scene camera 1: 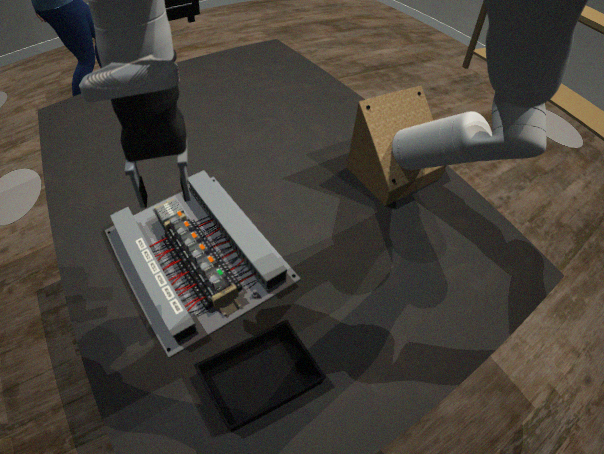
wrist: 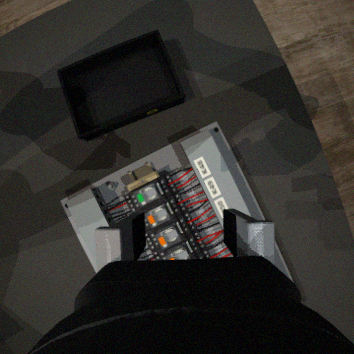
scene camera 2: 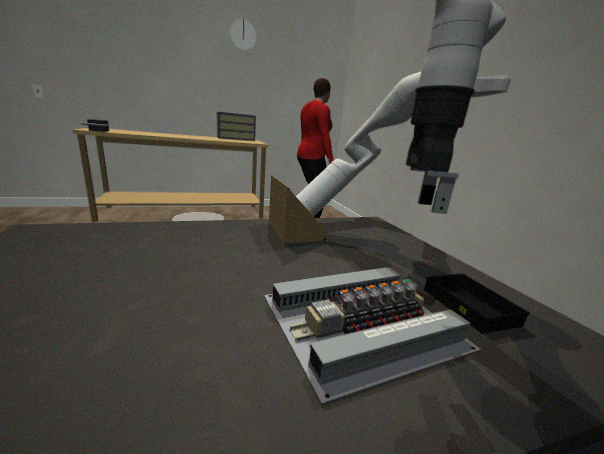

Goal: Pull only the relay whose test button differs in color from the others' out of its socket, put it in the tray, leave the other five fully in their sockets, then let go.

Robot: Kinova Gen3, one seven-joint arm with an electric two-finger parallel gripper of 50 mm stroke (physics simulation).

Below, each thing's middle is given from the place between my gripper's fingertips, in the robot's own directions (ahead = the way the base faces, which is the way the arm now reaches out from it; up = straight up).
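There's a grey panel (scene camera 1: 208,321), and my gripper is 8 cm to the left of it, 2 cm past it and 24 cm above it.
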